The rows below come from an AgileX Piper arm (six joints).
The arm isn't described. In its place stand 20 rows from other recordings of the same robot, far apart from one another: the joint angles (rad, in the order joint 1, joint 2, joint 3, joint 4, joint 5, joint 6), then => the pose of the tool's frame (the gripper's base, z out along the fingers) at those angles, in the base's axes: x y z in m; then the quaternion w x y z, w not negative.
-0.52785 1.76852 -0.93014 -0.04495 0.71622 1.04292 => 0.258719 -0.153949 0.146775 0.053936 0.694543 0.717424 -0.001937
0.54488 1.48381 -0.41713 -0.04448 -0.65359 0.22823 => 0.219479 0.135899 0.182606 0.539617 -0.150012 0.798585 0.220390
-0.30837 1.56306 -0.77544 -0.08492 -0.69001 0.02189 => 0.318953 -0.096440 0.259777 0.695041 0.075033 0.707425 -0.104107
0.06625 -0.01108 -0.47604 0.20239 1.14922 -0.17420 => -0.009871 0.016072 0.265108 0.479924 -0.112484 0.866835 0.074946
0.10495 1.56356 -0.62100 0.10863 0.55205 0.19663 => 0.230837 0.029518 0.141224 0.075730 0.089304 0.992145 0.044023
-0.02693 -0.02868 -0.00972 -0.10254 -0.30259 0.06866 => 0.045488 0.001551 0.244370 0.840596 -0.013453 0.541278 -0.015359
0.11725 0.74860 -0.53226 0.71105 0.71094 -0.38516 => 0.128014 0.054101 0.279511 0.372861 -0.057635 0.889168 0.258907
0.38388 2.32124 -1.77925 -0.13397 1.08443 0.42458 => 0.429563 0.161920 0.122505 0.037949 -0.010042 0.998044 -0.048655
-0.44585 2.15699 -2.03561 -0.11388 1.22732 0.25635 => 0.417570 -0.210368 0.264169 0.147806 0.329245 0.929959 -0.070196
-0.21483 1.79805 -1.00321 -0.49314 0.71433 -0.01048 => 0.310727 -0.096685 0.158553 0.052174 -0.072476 0.979573 -0.180174
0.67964 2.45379 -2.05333 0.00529 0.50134 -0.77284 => 0.428013 0.346160 0.149890 0.368848 -0.615896 0.695984 -0.015161
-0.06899 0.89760 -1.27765 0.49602 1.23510 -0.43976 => 0.131401 0.031910 0.446480 0.428268 -0.180336 0.874058 0.141736
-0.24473 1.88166 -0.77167 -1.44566 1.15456 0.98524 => 0.254415 -0.148652 0.140660 0.028753 -0.056854 -0.836098 0.544867
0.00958 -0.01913 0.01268 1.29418 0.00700 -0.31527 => 0.055113 0.001141 0.209881 0.649296 0.311791 0.597478 0.352450
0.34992 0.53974 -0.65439 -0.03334 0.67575 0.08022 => 0.094408 0.032433 0.331569 0.512629 -0.120319 0.844708 0.095935
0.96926 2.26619 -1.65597 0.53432 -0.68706 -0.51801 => 0.321082 0.415841 0.216776 0.706368 -0.231176 0.634978 0.210723
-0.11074 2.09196 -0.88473 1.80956 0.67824 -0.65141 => 0.350160 0.016882 0.074659 0.091362 0.476237 0.768976 0.416566
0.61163 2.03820 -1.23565 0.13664 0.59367 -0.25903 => 0.314727 0.229203 0.122304 0.120258 -0.370777 0.918434 0.067384
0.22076 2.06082 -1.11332 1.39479 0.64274 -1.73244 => 0.366297 0.137241 0.116810 0.294719 -0.354437 0.843794 0.274823
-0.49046 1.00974 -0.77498 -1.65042 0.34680 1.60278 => 0.178402 -0.130215 0.357385 0.595523 0.271422 0.694330 -0.299313
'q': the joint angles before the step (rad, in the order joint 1, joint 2, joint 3, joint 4, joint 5, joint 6). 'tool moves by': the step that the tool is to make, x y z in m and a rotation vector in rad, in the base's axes. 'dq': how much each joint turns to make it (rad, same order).
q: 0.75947, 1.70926, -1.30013, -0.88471, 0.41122, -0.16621
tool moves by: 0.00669, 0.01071, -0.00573, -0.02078, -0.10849, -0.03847
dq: 0.02993, 0.04812, -0.01030, -0.35804, 0.03433, 0.32405
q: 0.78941, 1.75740, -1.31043, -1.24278, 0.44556, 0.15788
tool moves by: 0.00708, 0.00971, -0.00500, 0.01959, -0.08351, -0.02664
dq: 0.01591, 0.04664, -0.01516, -0.25442, 0.03490, 0.25354
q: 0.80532, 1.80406, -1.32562, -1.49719, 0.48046, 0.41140
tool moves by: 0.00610, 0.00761, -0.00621, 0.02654, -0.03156, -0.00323
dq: 0.00356, 0.03884, -0.01696, -0.12130, 0.00719, 0.13539
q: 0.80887, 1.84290, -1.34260, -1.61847, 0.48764, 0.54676
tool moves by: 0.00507, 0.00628, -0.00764, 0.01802, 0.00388, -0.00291
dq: 0.00117, 0.03510, -0.01982, -0.03304, -0.00085, 0.05502
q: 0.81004, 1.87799, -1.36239, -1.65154, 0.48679, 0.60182
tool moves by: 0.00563, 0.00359, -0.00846, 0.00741, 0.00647, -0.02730
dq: 0.00033, 0.03511, -0.01967, -0.00621, 0.02220, 0.03046
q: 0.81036, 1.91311, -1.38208, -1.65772, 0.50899, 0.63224
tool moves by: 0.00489, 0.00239, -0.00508, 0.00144, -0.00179, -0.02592
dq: 0.00001, 0.02710, -0.02026, -0.00131, 0.02422, 0.01412
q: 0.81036, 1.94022, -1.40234, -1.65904, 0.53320, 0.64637
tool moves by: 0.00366, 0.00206, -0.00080, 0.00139, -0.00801, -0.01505
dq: 0.00000, 0.01689, -0.02058, -0.00024, 0.01585, 0.00280
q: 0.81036, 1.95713, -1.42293, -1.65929, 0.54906, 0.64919
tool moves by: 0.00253, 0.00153, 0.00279, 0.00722, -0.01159, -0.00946
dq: 0.00000, 0.00768, -0.01944, 0.00002, 0.01011, 0.00108
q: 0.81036, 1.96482, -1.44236, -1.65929, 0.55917, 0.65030
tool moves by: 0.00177, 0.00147, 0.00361, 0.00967, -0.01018, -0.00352
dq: 0.00001, 0.00387, -0.01705, -0.00002, 0.00357, 0.00099
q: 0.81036, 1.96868, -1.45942, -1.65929, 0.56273, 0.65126
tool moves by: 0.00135, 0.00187, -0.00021, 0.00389, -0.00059, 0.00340
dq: 0.00001, 0.00727, -0.01033, -0.00016, -0.00398, 0.00098
